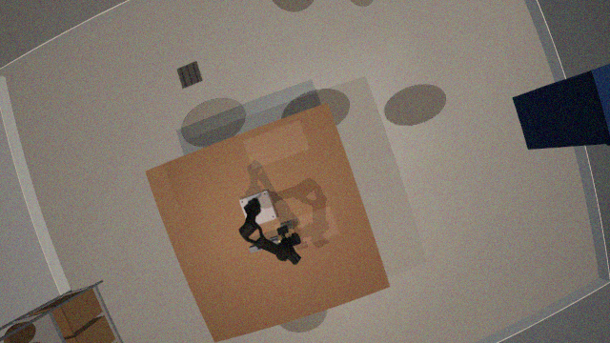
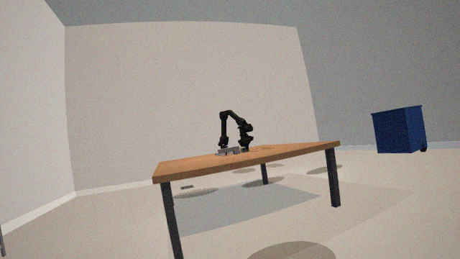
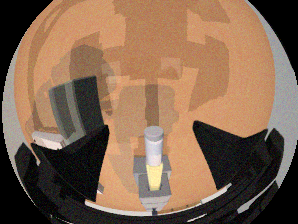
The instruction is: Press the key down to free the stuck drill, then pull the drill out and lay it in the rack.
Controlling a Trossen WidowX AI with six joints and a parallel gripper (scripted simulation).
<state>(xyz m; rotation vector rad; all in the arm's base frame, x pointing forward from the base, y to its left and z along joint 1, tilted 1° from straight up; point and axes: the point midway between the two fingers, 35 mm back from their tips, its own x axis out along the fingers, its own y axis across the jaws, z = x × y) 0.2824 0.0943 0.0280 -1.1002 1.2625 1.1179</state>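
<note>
The drill is 10 mm behind my gripper tip, 50 mm to the right of it and 30 mm above it. Also, from my gripper tip: long grey fixture 20 mm behind, 150 mm to the right, 20 mm above; then small grey block 70 mm behind, 30 mm to the left.
</note>
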